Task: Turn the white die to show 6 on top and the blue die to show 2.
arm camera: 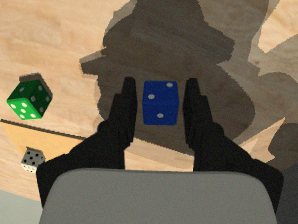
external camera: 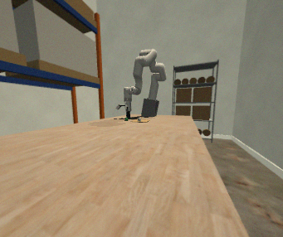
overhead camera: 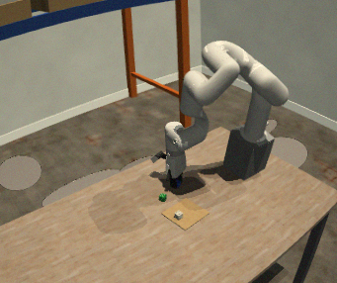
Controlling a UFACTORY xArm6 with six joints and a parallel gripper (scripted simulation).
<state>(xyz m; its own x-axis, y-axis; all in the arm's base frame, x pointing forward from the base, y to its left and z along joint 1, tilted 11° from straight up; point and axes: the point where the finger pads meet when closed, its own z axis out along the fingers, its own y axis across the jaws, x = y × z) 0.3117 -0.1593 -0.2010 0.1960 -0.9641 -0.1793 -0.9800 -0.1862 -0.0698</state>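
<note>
Right now the blue die is 1 cm below my hand. Round my hand: green die (11 cm ahead, 2 cm to the left, 1 cm below); tan mat (11 cm ahead, 16 cm to the left, 2 cm below); white die (15 cm ahead, 15 cm to the left, 1 cm below).
</note>
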